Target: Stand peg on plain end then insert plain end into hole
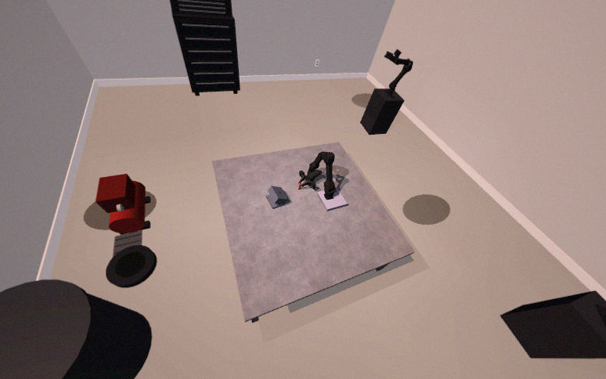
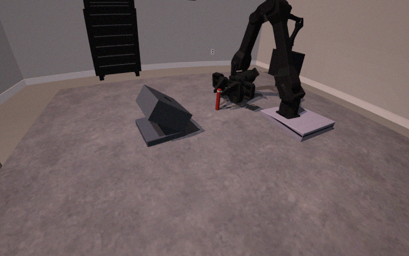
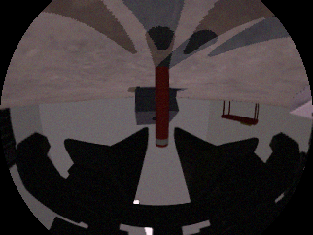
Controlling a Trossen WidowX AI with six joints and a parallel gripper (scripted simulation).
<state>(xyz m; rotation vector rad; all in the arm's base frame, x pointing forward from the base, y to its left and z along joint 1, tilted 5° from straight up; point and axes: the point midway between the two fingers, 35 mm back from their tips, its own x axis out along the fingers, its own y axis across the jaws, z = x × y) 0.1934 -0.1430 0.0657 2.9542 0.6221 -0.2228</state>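
My gripper tip is 10 mm past the red peg and 10 mm above it. From my gripper tip the other things lie so: grey base plate: 220 mm ahead, 80 mm to the left, 60 mm below; then dark sloped panel: 200 mm ahead, 70 mm to the left.
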